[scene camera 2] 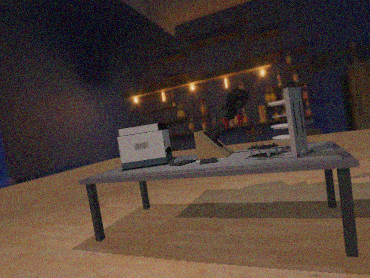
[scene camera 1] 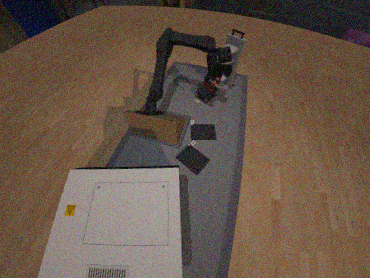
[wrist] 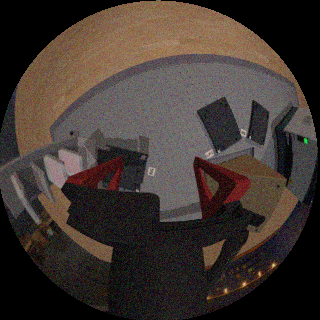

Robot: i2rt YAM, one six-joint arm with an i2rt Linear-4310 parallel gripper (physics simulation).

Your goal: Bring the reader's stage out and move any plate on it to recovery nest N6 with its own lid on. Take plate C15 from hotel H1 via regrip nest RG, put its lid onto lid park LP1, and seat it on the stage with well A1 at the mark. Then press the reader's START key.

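Where they show: gripper, fingertip midpoint: point(scene camera 2: 233, 128) point(scene camera 1: 214, 87) point(wrist: 157, 160); arm's base, link origin: point(scene camera 2: 212, 139) point(scene camera 1: 150, 113).
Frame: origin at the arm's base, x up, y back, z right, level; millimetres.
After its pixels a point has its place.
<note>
My gripper point(scene camera 1: 213, 85) @[z -302, x 80, y -305 mm] point(scene camera 2: 233, 120) point(wrist: 157, 160) @[z -302, x 80, y -305 mm] is open and empty, above the mat near regrip nest RG point(scene camera 1: 204, 95) @[z -379, x -68, y -231 mm] point(scene camera 2: 267, 150) @[z -504, x -88, y -308 mm] point(wrist: 133, 172) @[z -403, x -69, y -219 mm], which is dark and shows no plate. Hotel H1 point(scene camera 1: 240, 55) @[z -659, x 161, y -386 mm] point(scene camera 2: 297, 122) @[z -703, x 64, y -342 mm] is a pale tower; several pale plates point(scene camera 2: 280, 136) @[z -592, x -10, y -300 mm] point(wrist: 71, 161) @[z -590, x -6, y -303 mm] sit in it, their labels unreadable. Dark lid park LP1 point(scene camera 1: 203, 132) @[z -87, x -119, y -333 mm] point(scene camera 2: 209, 160) @[z -111, x -119, y -347 mm] point(wrist: 220, 125) @[z -104, x -119, y -326 mm] and dark nest N6 point(scene camera 1: 193, 160) @[z 125, x -117, y -347 mm] point(scene camera 2: 183, 160) @[z 143, x -116, y -280 mm] point(wrist: 259, 122) @[z 108, x -117, y -343 mm] show no plate or lid. The white reader point(scene camera 1: 132, 215) @[z 472, x 200, y -281 mm] point(scene camera 2: 145, 146) @[z 400, x 35, y -394 mm] point(wrist: 303, 165) has a green light; no extended stage is visible. The START key cannot be made out.
A brown sloped block point(scene camera 1: 155, 127) @[z 77, x 2, y -85 mm] point(scene camera 2: 210, 145) @[z -60, x -31, y -186 mm] point(wrist: 250, 175) @[z -39, x -10, y -187 mm] stands by the arm's base, between reader and hotel. The grey table top point(scene camera 1: 215, 200) @[z 283, x -128, y -538 mm] point(scene camera 2: 225, 171) @[z -322, x -147, y -593 mm] point(wrist: 170, 100) @[z -261, x -129, y -418 mm] has a raised edge. The hotel tower stands tall at the far end, close to the gripper.
</note>
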